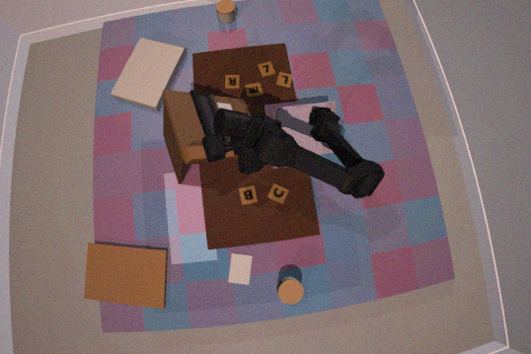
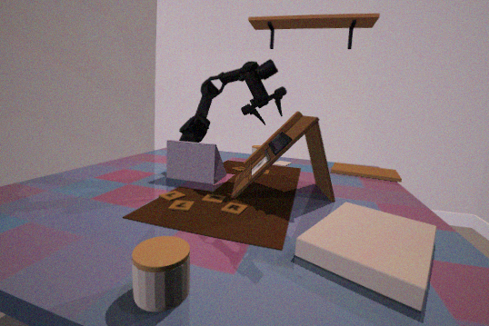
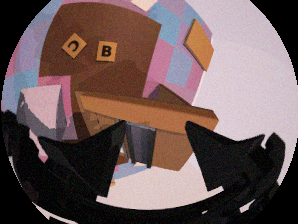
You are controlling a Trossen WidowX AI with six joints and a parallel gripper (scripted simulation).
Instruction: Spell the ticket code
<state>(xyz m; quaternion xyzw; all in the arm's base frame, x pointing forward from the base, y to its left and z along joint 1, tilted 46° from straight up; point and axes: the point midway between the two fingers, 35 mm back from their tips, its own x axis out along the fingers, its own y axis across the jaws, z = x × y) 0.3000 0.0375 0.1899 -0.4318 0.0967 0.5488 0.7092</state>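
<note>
Now: the orange letter tile 230 mm below my gripper tip, 90 mm to the left of it and 60 mm behind it. Round my gripper tip: white ticket 180 mm to the right, 140 mm below, 20 mm ahead; brown mat 240 mm below, 130 mm to the right, 100 mm behind; small white card 340 mm to the left, 240 mm below, 40 mm behind.
</note>
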